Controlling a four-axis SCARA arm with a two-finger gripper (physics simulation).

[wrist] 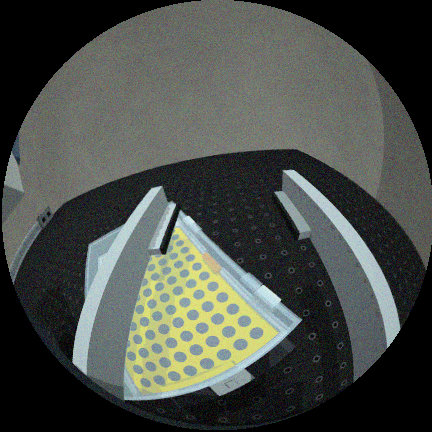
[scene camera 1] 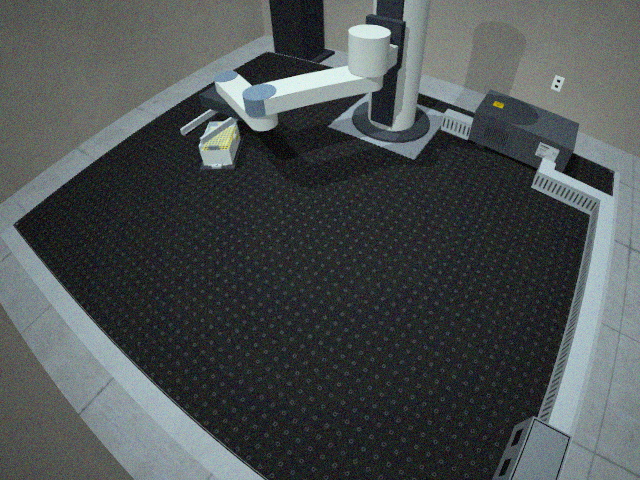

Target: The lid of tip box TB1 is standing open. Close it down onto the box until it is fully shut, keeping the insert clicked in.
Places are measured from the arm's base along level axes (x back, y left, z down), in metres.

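Pixels of known places: gripper, between the fingertips: [wrist: 223, 189] [scene camera 1: 191, 136]; arm's base, origin of its link: [scene camera 1: 390, 123].
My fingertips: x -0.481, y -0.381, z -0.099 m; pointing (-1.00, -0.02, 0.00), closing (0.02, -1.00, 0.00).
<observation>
Ahead of a thing's pixels: the offset from my fingertips to its top centre. "spot": to the spot under its first point. Level surfaces: height alone.
Tip box TB1 @[dx +0.059, dy +0.047, dz +0.009 m] [scene camera 1: 217, 157] [wrist: 290, 322] is a pale box with a yellow perforated insert @[dx +0.059, dy +0.047, dz +0.012 m] [scene camera 1: 227, 139] [wrist: 192, 316] lying inside its rim. A pale translucent panel @[spot: dx +0.046, dy +0.094, dz +0.010 m] [wrist: 94, 256], apparently the lid, shows at the box's upper left in the wrist view, partly hidden behind the left finger; its exact angle cannot be told. My gripper [scene camera 1: 192, 136] [wrist: 223, 189] is shut to its narrow stop with nothing between the fingers, though a gap stays between the tips. One finger crosses above the box and insert; the other is off to the side over the mat. Contact with the lid cannot be made out.
The box stands on the dark dotted mat @[dz +0.086 m] [scene camera 1: 320, 289] [wrist: 320, 320]. The arm's column [scene camera 1: 413, 62] rises behind and to the right. A dark grey unit @[spot: dx +0.516, dy +0.776, dz -0.027 m] [scene camera 1: 522, 129] is at the back right, white slotted rails @[spot: dx +0.431, dy +0.957, dz +0.054 m] [scene camera 1: 566, 193] run along the right edge, and a grey case @[spot: dx -0.255, dy +1.041, dz +0.011 m] [scene camera 1: 540, 449] is at the lower right.
</observation>
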